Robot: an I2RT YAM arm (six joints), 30 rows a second.
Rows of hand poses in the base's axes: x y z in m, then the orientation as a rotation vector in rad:
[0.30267 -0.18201 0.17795 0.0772 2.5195 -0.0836]
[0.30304 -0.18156 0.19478 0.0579 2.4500 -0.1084]
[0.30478 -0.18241 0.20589 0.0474 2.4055 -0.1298]
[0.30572 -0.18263 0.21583 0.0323 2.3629 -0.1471]
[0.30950 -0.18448 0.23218 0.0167 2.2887 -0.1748]
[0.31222 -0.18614 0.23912 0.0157 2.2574 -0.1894]
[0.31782 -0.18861 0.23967 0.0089 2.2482 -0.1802]
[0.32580 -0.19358 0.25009 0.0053 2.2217 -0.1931]
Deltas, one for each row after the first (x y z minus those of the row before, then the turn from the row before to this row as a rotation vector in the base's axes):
[0.00037 0.00045 0.01683 -0.0259 -0.0680 0.0085]
[0.00174 -0.00085 0.01111 -0.0205 -0.0431 0.0027]
[0.00094 -0.00022 0.00994 -0.0191 -0.0411 0.0072]
[0.00378 -0.00185 0.01635 -0.0291 -0.0718 0.0055]
[0.00272 -0.00166 0.00694 -0.0128 -0.0303 -0.0027]
[0.00560 -0.00247 0.00055 0.0037 -0.0093 0.0085]
[0.00798 -0.00497 0.01042 -0.0122 -0.0254 -0.0006]

